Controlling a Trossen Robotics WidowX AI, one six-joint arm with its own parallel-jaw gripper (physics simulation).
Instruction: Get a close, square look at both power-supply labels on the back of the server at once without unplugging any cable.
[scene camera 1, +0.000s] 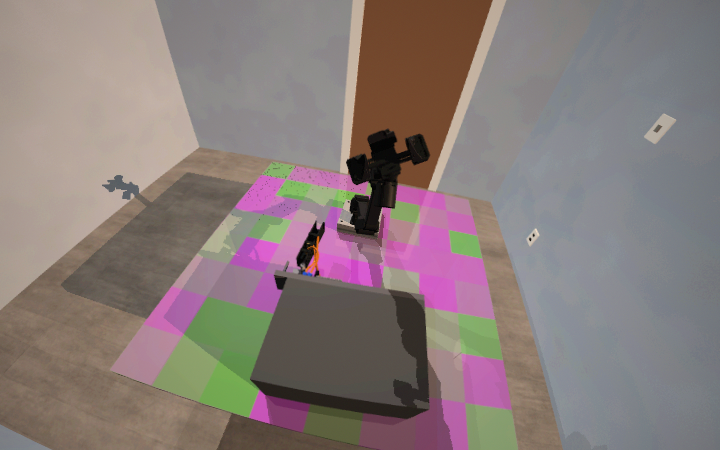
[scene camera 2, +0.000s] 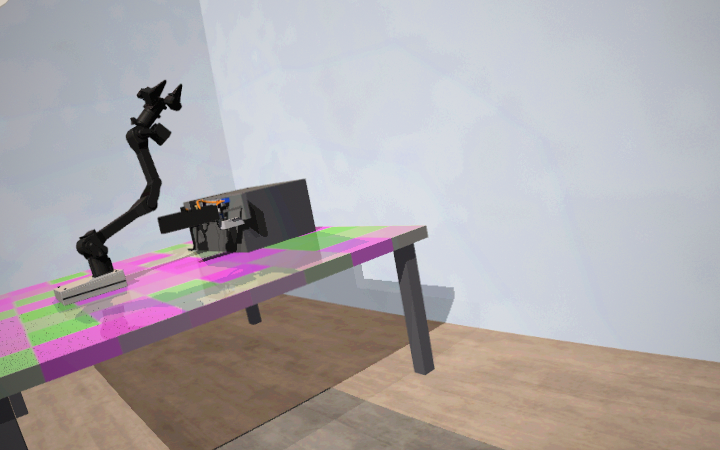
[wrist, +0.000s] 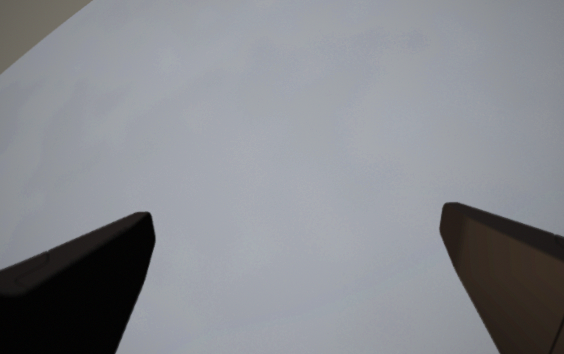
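Pixels of known places: gripper, fingertip midpoint: (scene camera 1: 386, 148) (scene camera 2: 173, 82) (wrist: 298, 222); arm's base at its link origin: (scene camera 2: 103, 274).
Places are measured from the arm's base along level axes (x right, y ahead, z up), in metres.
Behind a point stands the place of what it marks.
Note:
The server, a dark grey box (scene camera 1: 339, 339) @[z 0.159, x -0.061, y 0.635 m] (scene camera 2: 281, 212) @[z 0.056, x 0.135, y 0.643 m], sits on the table. Its back faces the arm's base. A black bar (scene camera 1: 307, 248) @[z 0.129, x 0.134, y 0.332 m] (scene camera 2: 185, 219) @[z 0.117, x 0.149, y 0.273 m] sticks out from one side of that back, with orange cables (scene camera 1: 317, 254) @[z 0.161, x 0.082, y 0.372 m] (scene camera 2: 210, 201) @[z 0.148, x -0.015, y 0.442 m] beside it and a small blue part (scene camera 1: 306, 274) @[z 0.149, x 0.094, y 0.453 m] (scene camera 2: 226, 200) @[z 0.144, x 0.107, y 0.451 m] near the server. The power-supply labels cannot be made out in any view. My gripper (scene camera 1: 387, 158) @[z 0.614, x -0.080, y 0.419 m] (scene camera 2: 173, 85) @[z 0.614, x -0.080, y 0.419 m] (wrist: 298, 222) @[z 0.614, x -0.080, y 0.419 m] is open and empty, high above the table and tilted upward. The wrist view shows pale wall between the fingers, and the server does not show there.
The arm's light base (scene camera 2: 91, 286) @[z -0.015, x 0.092, y -0.059 m] stands on the checkered pink and green table (scene camera 1: 228, 318) @[z -0.048, x 0.355, y 0.590 m] (scene camera 2: 329, 241) @[z -0.048, x 0.403, y 0.641 m]. A brown door (scene camera 1: 419, 79) is behind the arm. A wall with an outlet (scene camera 1: 532, 237) and a switch (scene camera 1: 660, 128) is at the right in scene camera 1.

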